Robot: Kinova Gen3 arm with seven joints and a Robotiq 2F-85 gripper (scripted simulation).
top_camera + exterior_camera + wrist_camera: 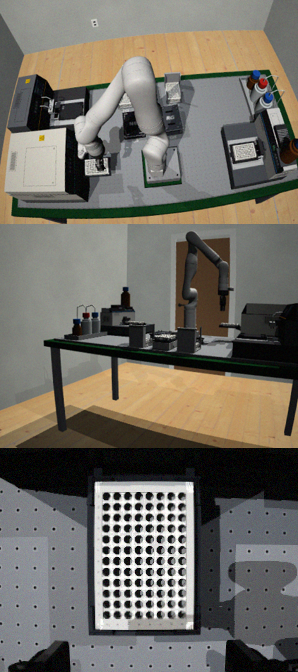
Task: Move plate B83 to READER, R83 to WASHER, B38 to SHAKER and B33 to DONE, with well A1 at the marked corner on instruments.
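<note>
Right now my hand is 1 cm past the dark reader tray, 6 cm to the right of it and 11 cm above it. Round my hand: N6 nest (28 cm ahead, 13 cm to the right, 19 cm below); washer tray (36 cm ahead, 25 cm to the left, 13 cm below); white reader housing (2 cm behind, 35 cm to the left, 2 cm above).
</note>
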